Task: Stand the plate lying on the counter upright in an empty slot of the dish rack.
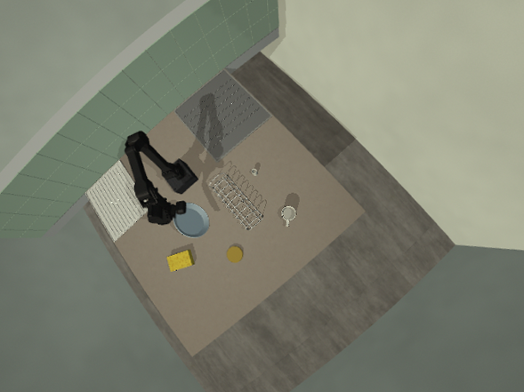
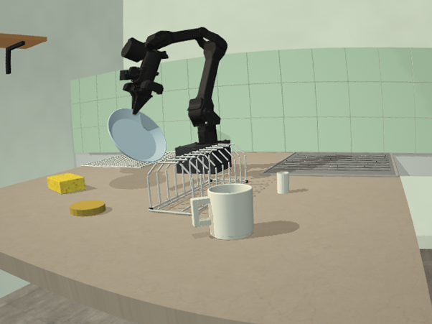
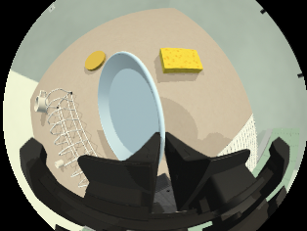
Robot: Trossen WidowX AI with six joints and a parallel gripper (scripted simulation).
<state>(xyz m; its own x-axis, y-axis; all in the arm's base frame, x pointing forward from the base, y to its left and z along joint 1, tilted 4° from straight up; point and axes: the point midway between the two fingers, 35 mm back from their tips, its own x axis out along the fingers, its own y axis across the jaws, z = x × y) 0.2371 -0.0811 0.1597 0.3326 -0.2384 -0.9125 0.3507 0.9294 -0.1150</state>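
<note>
Right now the pale blue plate is 5 cm ahead of my hand, 4 cm to the left of it and 10 cm below it. Also, from my hand: cream mug: 28 cm ahead, 50 cm to the left, 21 cm below; then yellow disc: 32 cm ahead, 12 cm to the left, 23 cm below; then small white cup: 2 cm behind, 46 cm to the left, 23 cm below.
</note>
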